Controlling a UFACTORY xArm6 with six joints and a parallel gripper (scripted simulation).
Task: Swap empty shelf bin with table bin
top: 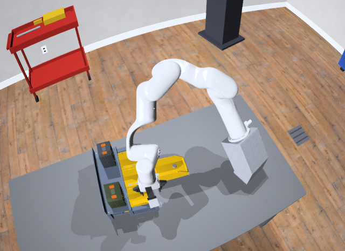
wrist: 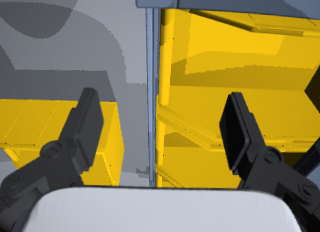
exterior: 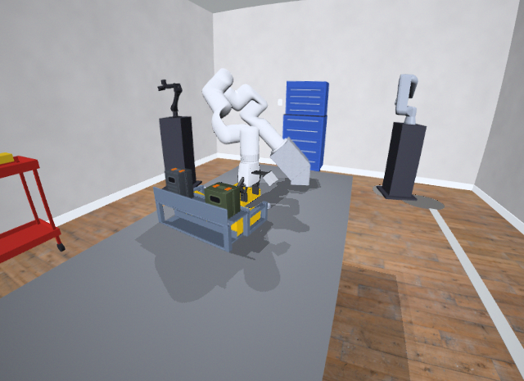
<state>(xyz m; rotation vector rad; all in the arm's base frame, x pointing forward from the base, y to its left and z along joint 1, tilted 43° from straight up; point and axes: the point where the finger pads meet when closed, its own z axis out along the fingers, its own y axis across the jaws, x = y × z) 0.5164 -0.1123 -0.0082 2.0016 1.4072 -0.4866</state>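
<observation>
My hand is 50 mm past the shelf lip, 100 mm to the left of it and 90 mm above it. From my hand the other things lie so: olive box 170 mm ahead, 60 mm to the right, 50 mm above; then dark grey box 80 mm ahead, 280 mm to the right, 60 mm above.
</observation>
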